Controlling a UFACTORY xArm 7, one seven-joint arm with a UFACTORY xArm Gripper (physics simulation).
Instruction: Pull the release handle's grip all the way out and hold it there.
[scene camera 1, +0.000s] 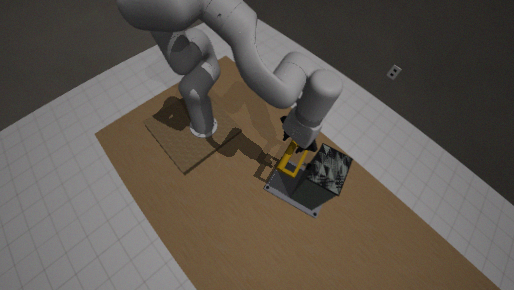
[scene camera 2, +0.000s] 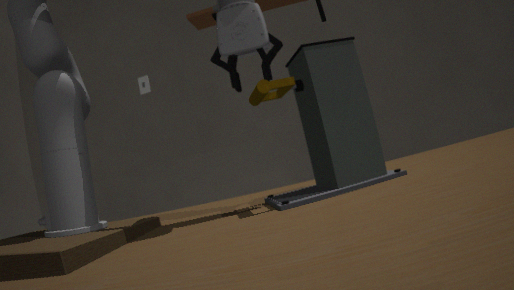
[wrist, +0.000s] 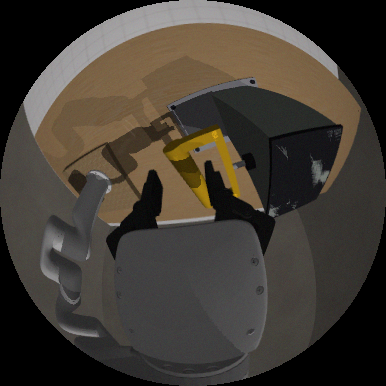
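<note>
The release handle is a yellow rectangular loop with a thick round grip (scene camera 1: 286, 160) (scene camera 2: 258, 93) (wrist: 190, 175) on its robot-facing side. A short rod with a black collar (scene camera 2: 299, 85) (wrist: 248, 161) joins it to a tall grey-green housing (scene camera 1: 331, 170) (scene camera 2: 345, 115) (wrist: 300, 170). A stretch of rod shows at the collar. My gripper (scene camera 1: 295, 142) (scene camera 2: 252, 85) (wrist: 181, 174) is open and points down at the handle. In the wrist view one finger is on the robot side of the grip and the other overlaps the loop's opening. Whether the fingertips reach down past the grip is unclear.
The housing stands on a grey base plate (scene camera 1: 290, 198) (scene camera 2: 345, 191) (wrist: 210, 91) with dark bolts, on the wooden table (scene camera 1: 240, 225) (scene camera 2: 300, 250). The arm stands on a wooden block (scene camera 1: 187, 157) (scene camera 2: 30, 267). An orange-brown board (scene camera 2: 202, 19) shows behind the gripper, high up.
</note>
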